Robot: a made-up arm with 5 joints. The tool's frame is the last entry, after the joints. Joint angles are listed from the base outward. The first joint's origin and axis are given. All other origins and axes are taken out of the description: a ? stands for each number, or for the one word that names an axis. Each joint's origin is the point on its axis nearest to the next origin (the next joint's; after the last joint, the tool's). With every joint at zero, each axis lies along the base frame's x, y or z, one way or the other. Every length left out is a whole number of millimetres.
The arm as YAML. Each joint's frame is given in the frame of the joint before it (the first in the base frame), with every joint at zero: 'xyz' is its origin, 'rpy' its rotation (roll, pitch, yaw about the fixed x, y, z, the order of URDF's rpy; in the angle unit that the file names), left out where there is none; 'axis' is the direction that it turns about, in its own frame. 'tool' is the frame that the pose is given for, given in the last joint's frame.
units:
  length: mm
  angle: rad
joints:
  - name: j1
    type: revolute
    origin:
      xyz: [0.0, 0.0, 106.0]
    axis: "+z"
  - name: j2
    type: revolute
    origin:
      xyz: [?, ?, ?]
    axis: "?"
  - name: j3
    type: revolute
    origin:
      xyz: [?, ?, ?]
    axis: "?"
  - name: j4
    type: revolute
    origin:
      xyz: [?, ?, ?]
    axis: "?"
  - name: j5
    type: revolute
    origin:
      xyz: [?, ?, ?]
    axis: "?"
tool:
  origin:
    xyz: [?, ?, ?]
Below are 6 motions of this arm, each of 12 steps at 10 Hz.
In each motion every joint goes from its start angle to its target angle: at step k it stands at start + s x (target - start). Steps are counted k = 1, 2, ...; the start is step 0. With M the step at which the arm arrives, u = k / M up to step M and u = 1 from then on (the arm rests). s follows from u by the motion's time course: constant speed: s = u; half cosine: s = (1 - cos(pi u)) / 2; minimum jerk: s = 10 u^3 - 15 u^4 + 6 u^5.
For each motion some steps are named. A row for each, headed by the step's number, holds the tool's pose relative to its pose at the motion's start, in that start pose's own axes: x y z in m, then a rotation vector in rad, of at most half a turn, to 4 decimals.
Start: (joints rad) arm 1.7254 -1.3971 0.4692 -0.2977 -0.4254
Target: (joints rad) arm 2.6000 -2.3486 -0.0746 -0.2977 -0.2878
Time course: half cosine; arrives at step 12
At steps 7, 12:
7: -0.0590 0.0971 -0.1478 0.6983 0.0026 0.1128
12: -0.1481 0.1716 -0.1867 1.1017 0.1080 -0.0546

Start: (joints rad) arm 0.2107 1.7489 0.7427 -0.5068 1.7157
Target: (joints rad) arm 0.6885 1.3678 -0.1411 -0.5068 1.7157
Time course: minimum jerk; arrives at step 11
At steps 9, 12:
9: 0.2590 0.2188 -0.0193 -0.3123 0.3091 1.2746
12: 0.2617 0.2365 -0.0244 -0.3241 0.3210 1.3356

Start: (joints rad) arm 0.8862 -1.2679 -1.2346 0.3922 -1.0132
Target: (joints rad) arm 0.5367 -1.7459 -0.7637 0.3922 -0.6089
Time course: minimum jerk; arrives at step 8
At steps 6, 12:
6: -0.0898 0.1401 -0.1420 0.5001 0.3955 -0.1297
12: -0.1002 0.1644 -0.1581 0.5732 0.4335 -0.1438

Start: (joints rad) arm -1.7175 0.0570 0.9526 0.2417 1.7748
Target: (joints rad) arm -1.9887 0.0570 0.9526 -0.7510 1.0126
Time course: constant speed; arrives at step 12
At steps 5, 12:
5: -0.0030 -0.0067 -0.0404 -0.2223 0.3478 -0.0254
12: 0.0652 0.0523 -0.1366 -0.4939 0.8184 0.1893

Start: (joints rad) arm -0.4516 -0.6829 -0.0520 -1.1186 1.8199
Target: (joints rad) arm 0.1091 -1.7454 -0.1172 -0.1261 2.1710
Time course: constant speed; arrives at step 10
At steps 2, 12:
2: 0.0305 0.1218 -0.0724 0.2404 -0.0840 0.1805
12: -0.0118 0.6206 -0.0378 1.4976 -0.6299 0.5308

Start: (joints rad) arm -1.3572 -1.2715 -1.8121 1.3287 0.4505
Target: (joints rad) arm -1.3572 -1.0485 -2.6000 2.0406 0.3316
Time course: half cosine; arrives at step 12
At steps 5, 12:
5: -0.0408 -0.0804 -0.1647 0.2499 -0.0777 -0.1678
12: -0.1712 -0.0584 -0.5150 0.6551 0.0223 -0.5349

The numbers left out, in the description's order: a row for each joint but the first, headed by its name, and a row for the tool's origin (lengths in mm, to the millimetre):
j2: xyz -5.0 115.0 0.0, axis -x
j3: xyz 0.0 143.0 -62.0, axis +y
j4: xyz -315.0 0.0 47.0, axis -z
j5: xyz 306.0 -53.0 0.0, axis +x
tool: xyz 0.0 -377.0 -62.0

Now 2 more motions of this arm.
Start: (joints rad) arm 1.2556 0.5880 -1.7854 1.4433 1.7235
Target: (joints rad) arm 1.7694 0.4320 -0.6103 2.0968 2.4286
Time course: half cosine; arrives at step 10
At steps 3, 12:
3: -0.0286 0.0652 0.0330 -0.0346 -0.1915 -0.0553
12: 0.0577 0.3584 0.0499 -0.3145 -0.6238 0.0092

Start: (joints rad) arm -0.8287 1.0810 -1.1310 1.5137 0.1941
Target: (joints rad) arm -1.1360 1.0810 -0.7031 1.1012 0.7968
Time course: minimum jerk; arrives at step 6
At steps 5, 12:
5: 0.0485 0.2306 0.1247 -0.1057 0.1890 0.2297
12: 0.0469 0.2386 0.1247 -0.1094 0.2021 0.2311

